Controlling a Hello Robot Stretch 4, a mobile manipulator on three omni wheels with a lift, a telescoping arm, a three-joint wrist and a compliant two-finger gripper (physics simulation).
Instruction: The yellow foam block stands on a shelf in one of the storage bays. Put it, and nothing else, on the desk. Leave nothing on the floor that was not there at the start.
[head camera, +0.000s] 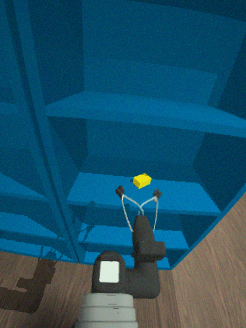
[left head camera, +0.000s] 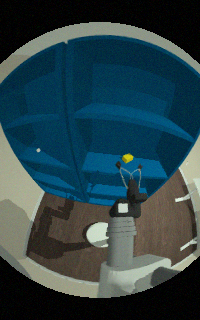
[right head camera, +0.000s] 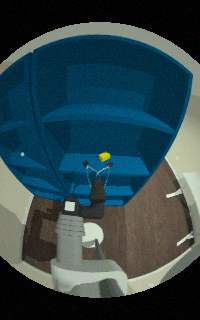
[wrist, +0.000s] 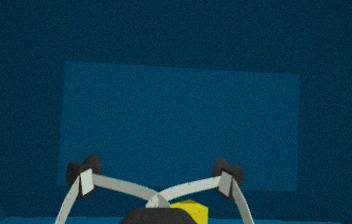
Note:
In view: the gripper (head camera: 138, 188).
The gripper is seen too in the wrist view (wrist: 158, 168).

